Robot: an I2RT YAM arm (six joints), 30 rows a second.
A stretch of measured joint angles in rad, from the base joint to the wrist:
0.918 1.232 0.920 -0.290 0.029 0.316
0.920 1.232 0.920 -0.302 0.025 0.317
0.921 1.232 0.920 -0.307 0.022 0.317
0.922 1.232 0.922 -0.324 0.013 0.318
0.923 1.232 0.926 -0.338 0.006 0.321
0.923 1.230 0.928 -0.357 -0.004 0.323
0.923 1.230 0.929 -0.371 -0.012 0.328
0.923 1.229 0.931 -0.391 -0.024 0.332
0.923 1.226 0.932 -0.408 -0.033 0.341
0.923 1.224 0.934 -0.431 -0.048 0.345
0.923 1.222 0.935 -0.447 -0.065 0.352
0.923 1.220 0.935 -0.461 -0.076 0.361
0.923 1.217 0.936 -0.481 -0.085 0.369
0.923 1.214 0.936 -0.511 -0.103 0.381
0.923 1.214 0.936 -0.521 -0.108 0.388
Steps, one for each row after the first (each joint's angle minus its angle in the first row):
0.002 0.000 0.000 -0.012 -0.004 0.001
0.003 0.000 0.000 -0.017 -0.007 0.001
0.004 0.000 0.002 -0.034 -0.016 0.002
0.005 0.000 0.006 -0.048 -0.023 0.005
0.005 -0.002 0.008 -0.067 -0.033 0.007
0.005 -0.002 0.009 -0.081 -0.041 0.012
0.005 -0.003 0.011 -0.101 -0.053 0.016
0.005 -0.006 0.012 -0.118 -0.062 0.025
0.005 -0.008 0.014 -0.141 -0.077 0.029
0.005 -0.010 0.015 -0.157 -0.094 0.036
0.005 -0.012 0.015 -0.171 -0.105 0.045
0.005 -0.015 0.016 -0.191 -0.114 0.053
0.005 -0.018 0.016 -0.221 -0.132 0.065
0.005 -0.018 0.016 -0.231 -0.137 0.072

